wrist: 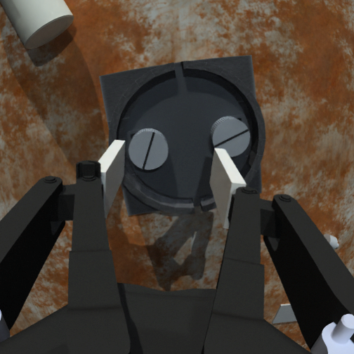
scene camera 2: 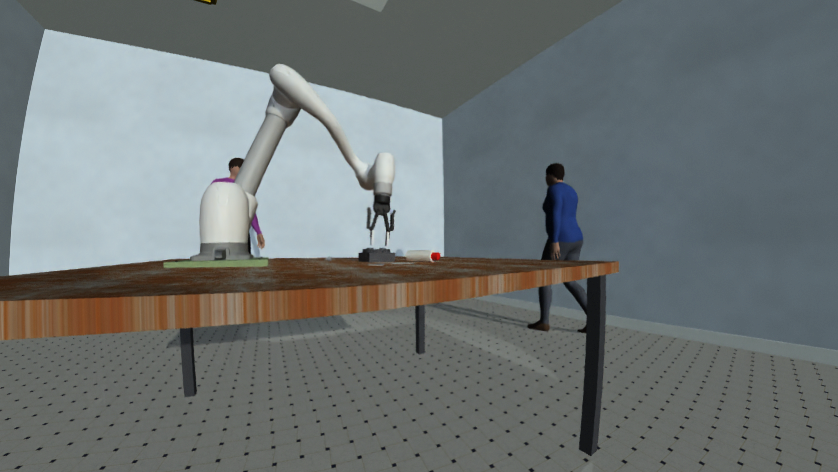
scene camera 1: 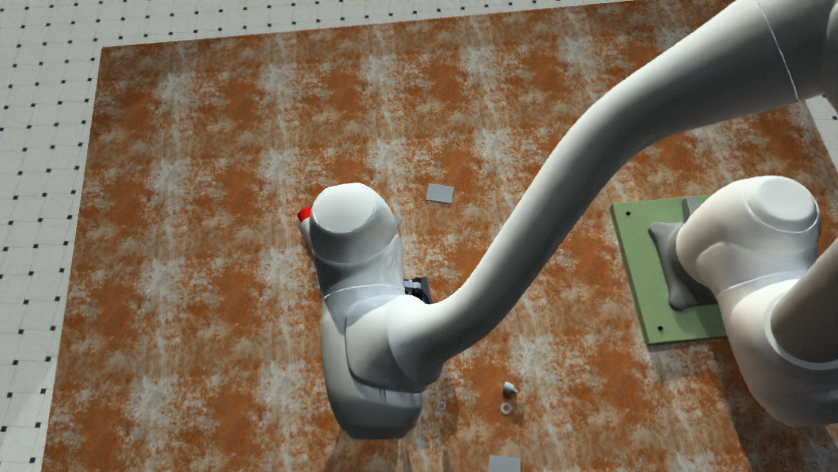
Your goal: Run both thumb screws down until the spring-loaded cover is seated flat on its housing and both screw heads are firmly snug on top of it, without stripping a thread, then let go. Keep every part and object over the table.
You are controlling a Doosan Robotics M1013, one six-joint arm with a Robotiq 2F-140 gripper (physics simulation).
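Places are measured from the arm's base along level axes (x back, y up, z left), in metres.
Where they show: gripper, between the fingertips: [scene camera 2: 379, 245]; arm's base, origin of its link: [scene camera 2: 224, 259] [scene camera 1: 703, 262].
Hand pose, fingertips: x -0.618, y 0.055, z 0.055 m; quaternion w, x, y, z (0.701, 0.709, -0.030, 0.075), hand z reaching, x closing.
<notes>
Each offset is from my fingertips to the top centre of the thing.
The dark square housing @[dx +0.018, dy -0.018, dz -0.009 m] [wrist: 114, 92] [scene camera 2: 377, 256] stands on the table; in the top scene view a corner of it [scene camera 1: 425, 288] shows beside the arm. The round dark cover [wrist: 187, 110] lies inside its ring. Two grey slotted thumb screws stand on the cover: the left screw [wrist: 148, 149] and the right screw [wrist: 231, 136]. Whether the cover is flat and how high the heads stand cannot be told. My gripper [wrist: 168, 161] [scene camera 2: 379, 242] is open and empty, pointing down above the housing. In the wrist view its fingertips lie either side of the left screw, the right one overlapping the right screw's lower edge.
A white bottle @[dx -0.127, dy -0.024, dz -0.179 m] [scene camera 2: 418, 255] [wrist: 42, 20] with a red cap @[dx -0.155, dy -0.034, dz -0.234 m] [scene camera 1: 304, 215] lies beside the housing. Grey plates @[dx +0.124, dy -0.071, dz -0.272 m] [scene camera 1: 440, 193] @[dx +0.172, dy -0.071, dz +0.277 m] [scene camera 1: 504, 463], a small grey fitting @[dx +0.204, dy -0.054, dz +0.146 m] [scene camera 1: 509, 388] and rings @[dx +0.192, dy -0.072, dz +0.177 m] [scene camera 1: 506, 408] @[dx +0.076, dy -0.072, dz +0.160 m] [scene camera 1: 441, 405] lie on the table. The arm stands on a green base plate [scene camera 1: 636, 275] [scene camera 2: 215, 264].
</notes>
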